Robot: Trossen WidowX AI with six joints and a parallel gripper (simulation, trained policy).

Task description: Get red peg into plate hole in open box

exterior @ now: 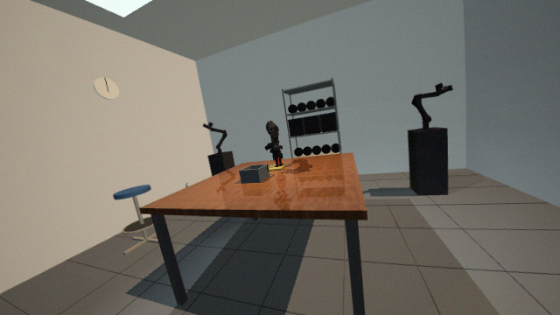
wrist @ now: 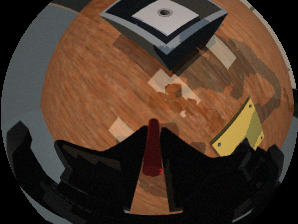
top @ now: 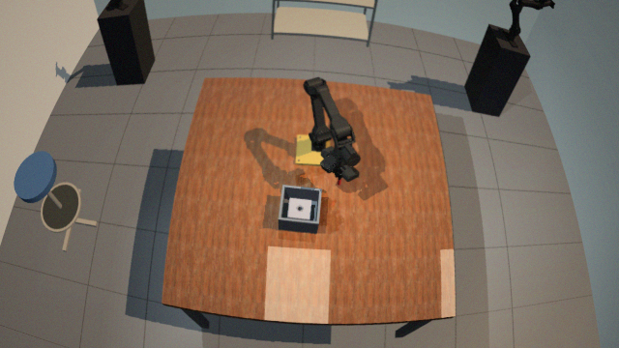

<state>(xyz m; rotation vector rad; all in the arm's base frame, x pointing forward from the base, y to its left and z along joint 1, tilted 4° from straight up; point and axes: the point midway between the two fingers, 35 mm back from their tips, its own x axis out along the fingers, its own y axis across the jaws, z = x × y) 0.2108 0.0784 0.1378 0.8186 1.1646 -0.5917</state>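
Now: the pale plate 120 mm ahead of my gripper tip, 150 mm to the right of it and 70 mm below it. Round my gripper tip: red peg: 10 mm behind, 10 mm to the left; dark box: 120 mm ahead, 150 mm to the right, 90 mm below.
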